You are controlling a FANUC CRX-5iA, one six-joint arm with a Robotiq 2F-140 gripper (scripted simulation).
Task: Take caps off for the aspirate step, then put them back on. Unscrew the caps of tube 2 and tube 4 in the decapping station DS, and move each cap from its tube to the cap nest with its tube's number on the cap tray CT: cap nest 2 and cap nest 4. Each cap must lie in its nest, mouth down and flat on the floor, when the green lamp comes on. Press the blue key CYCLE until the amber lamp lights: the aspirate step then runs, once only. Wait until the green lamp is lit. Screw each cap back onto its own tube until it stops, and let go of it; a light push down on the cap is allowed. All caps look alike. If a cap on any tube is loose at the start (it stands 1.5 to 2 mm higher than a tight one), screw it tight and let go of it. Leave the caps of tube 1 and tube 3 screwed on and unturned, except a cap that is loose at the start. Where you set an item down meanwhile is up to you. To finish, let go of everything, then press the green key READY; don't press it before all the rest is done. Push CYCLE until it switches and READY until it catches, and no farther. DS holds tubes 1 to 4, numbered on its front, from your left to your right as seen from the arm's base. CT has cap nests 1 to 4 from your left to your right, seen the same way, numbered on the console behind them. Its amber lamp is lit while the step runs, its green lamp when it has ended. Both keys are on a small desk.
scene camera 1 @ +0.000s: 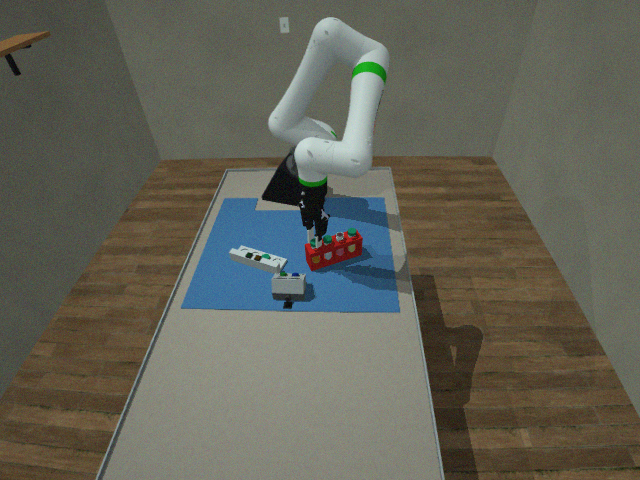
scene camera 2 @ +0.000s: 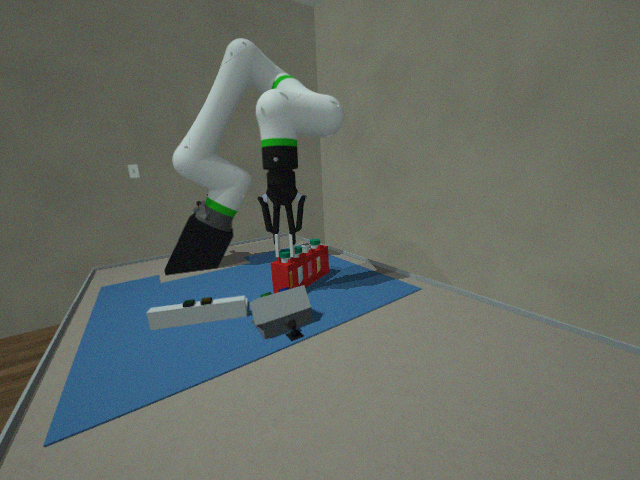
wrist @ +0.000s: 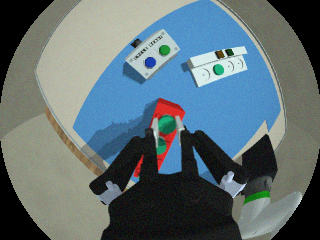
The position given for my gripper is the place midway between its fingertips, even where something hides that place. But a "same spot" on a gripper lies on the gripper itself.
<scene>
my gripper: scene camera 1; scene camera 2 285, 255; wrist
same spot on my gripper: (wrist: 234, 177) = (scene camera 1: 301, 205)
</scene>
